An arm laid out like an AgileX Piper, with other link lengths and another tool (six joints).
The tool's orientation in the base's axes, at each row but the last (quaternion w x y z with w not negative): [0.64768, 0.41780, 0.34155, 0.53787]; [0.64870, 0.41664, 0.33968, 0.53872]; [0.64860, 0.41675, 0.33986, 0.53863]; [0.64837, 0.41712, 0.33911, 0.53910]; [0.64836, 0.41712, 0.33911, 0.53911]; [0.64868, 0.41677, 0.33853, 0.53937]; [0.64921, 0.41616, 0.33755, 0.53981]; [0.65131, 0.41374, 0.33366, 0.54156]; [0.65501, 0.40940, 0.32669, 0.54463]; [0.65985, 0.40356, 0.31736, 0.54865]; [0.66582, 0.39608, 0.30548, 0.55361]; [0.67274, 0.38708, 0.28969, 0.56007]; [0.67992, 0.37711, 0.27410, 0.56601]
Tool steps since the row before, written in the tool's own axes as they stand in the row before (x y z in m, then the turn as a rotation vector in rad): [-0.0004, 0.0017, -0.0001, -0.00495, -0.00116, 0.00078]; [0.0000, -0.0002, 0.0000, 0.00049, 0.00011, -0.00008]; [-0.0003, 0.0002, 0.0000, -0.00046, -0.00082, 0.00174]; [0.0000, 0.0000, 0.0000, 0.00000, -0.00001, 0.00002]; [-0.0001, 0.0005, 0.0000, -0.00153, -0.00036, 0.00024]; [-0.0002, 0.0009, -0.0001, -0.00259, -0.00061, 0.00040]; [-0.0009, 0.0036, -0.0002, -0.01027, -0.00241, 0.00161]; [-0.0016, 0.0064, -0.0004, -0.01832, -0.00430, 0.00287]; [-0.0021, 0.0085, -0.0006, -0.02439, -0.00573, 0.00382]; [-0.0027, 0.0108, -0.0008, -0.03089, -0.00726, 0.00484]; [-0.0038, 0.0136, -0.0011, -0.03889, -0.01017, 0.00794]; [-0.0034, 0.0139, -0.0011, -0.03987, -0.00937, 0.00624]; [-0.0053, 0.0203, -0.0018, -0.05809, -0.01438, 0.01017]
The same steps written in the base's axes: [-0.0009, -0.0003, 0.0015, 0.00024, -0.00508, -0.00076]; [0.0001, 0.0000, -0.0002, -0.00002, 0.00050, 0.00007]; [-0.0001, -0.0003, 0.0002, 0.00180, -0.00081, -0.00001]; [0.0000, 0.0000, 0.0000, 0.00002, 0.00000, 0.00000]; [-0.0002, -0.0001, 0.0005, 0.00007, -0.00157, -0.00024]; [-0.0005, -0.0001, 0.0008, 0.00012, -0.00266, -0.00041]; [-0.0019, -0.0006, 0.0032, 0.00050, -0.01054, -0.00161]; [-0.0034, -0.0010, 0.0056, 0.00088, -0.01880, -0.00287]; [-0.0047, -0.0013, 0.0073, 0.00118, -0.02503, -0.00383]; [-0.0063, -0.0017, 0.0091, 0.00150, -0.03170, -0.00485]; [-0.0084, -0.0025, 0.0111, 0.00396, -0.04033, -0.00607]; [-0.0090, -0.0021, 0.0110, 0.00193, -0.04089, -0.00634]; [-0.0140, -0.0033, 0.0154, 0.00409, -0.05986, -0.00923]
